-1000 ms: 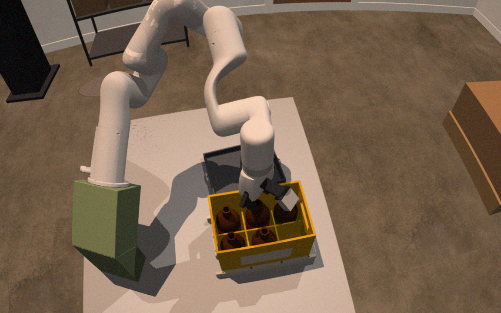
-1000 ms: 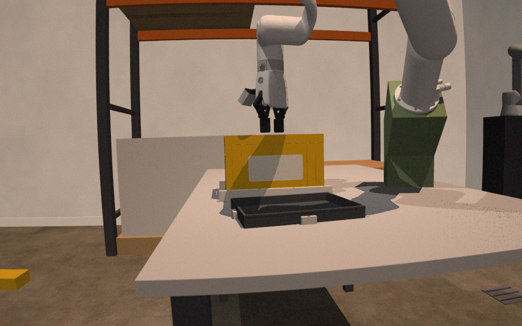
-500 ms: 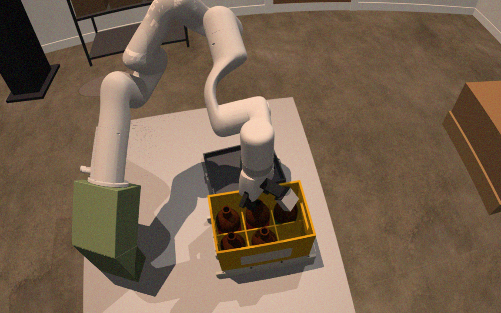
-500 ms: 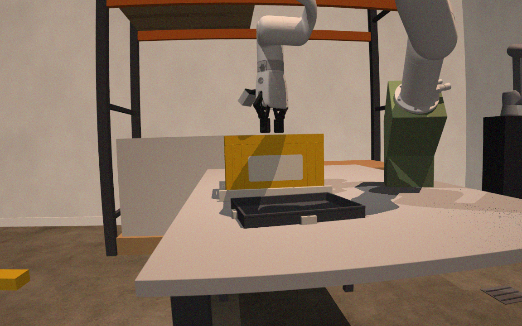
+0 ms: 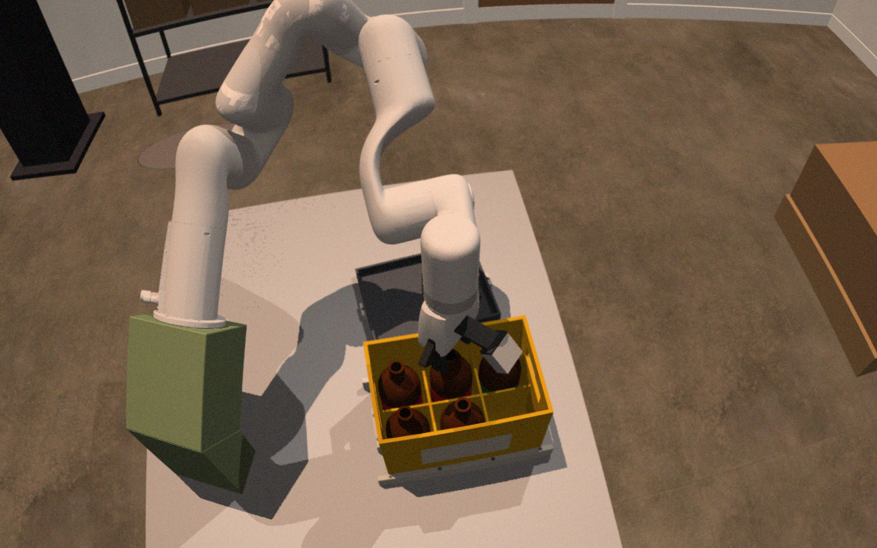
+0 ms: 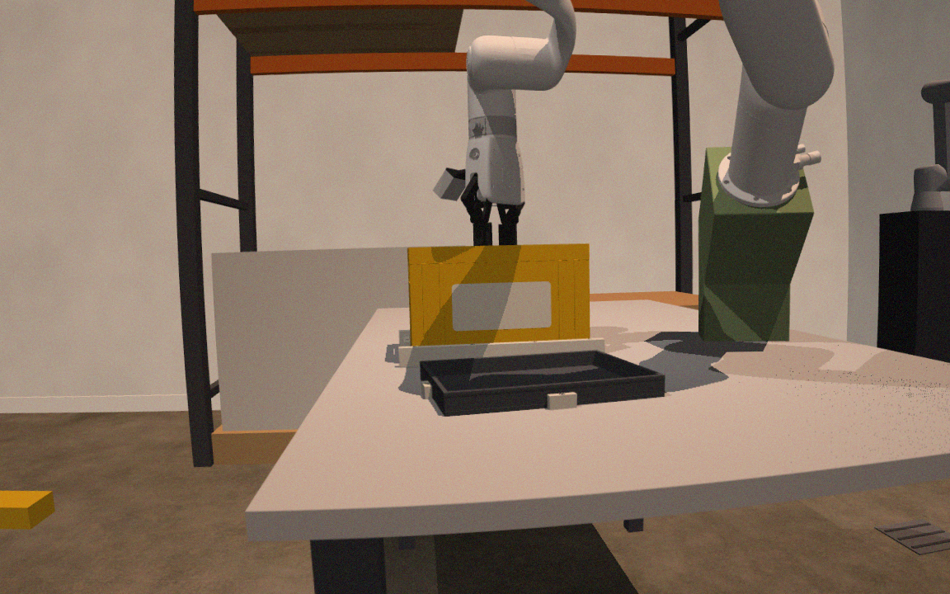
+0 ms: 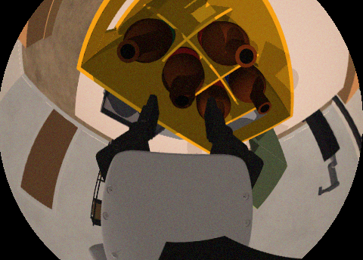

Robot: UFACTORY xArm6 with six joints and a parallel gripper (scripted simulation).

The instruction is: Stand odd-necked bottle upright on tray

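Now: the glass bottle 100 mm below my hand. Also, from my hand: yellow crate (10 mm ahead, 50 mm to the right, 100 mm below); dark tray (50 mm behind, 230 mm to the left, 170 mm below).
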